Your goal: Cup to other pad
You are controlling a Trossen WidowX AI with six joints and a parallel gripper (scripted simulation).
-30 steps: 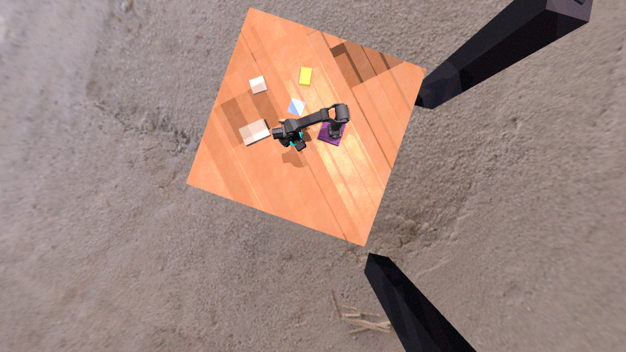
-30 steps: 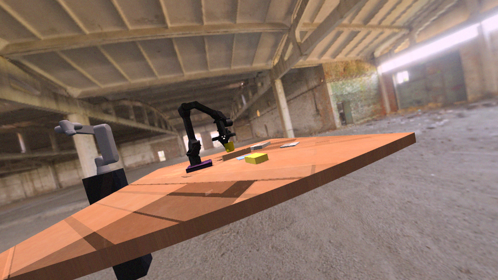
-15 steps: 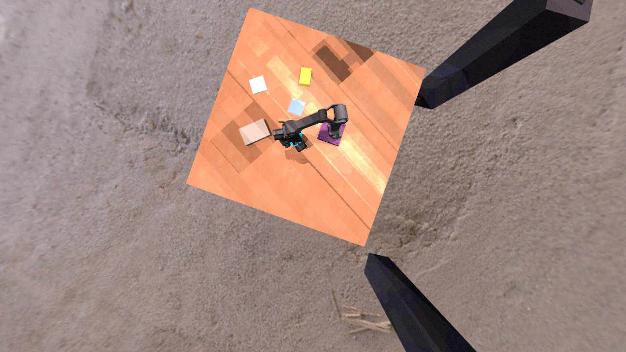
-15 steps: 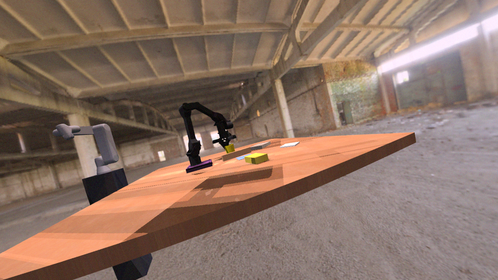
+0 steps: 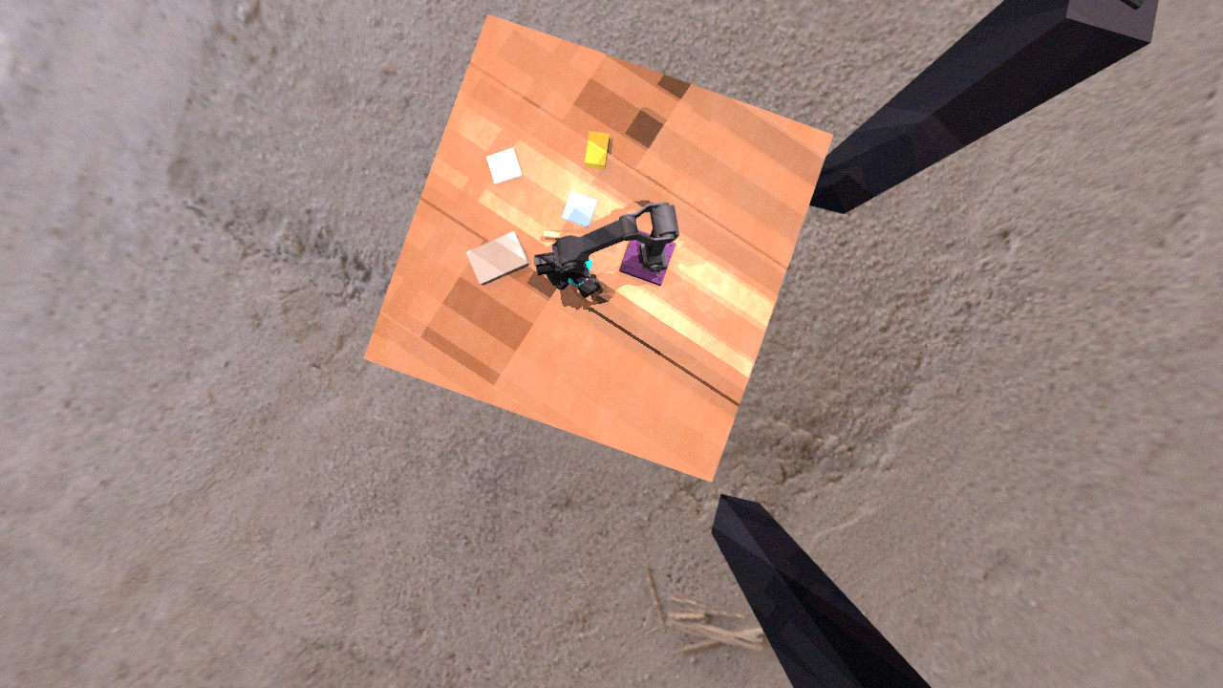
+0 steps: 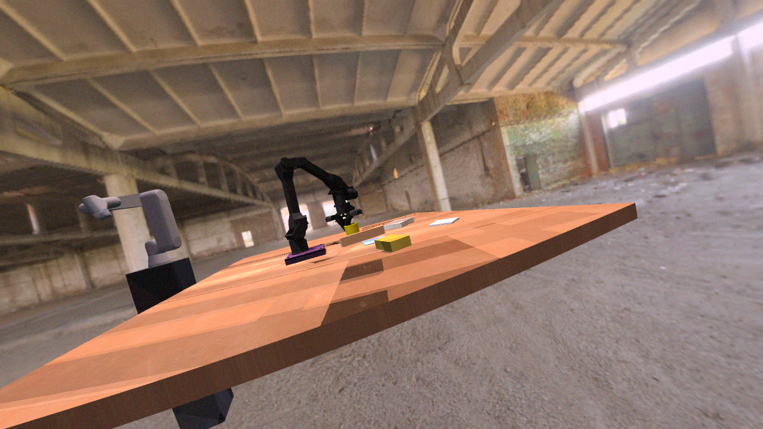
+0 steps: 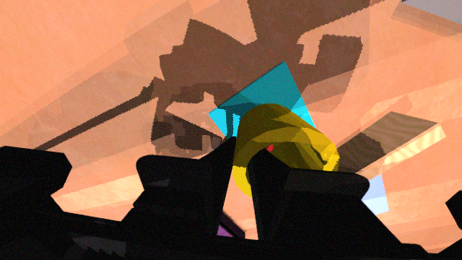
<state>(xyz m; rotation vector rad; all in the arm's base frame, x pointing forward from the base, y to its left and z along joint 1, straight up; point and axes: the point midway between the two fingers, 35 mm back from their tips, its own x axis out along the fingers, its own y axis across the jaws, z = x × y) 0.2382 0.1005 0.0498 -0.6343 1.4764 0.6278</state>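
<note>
Now: the yellow cup 2 cm to the right of my gripper tip and 2 cm ahead of it. From my gripper tip the other things lie so: red marble (4 cm to the right, 2 cm below, 1 cm ahead); low wooden bar (12 cm to the right, 4 cm ahead, 3 cm below); cyan pad (5 cm below, 2 cm to the right, 2 cm ahead).
</note>
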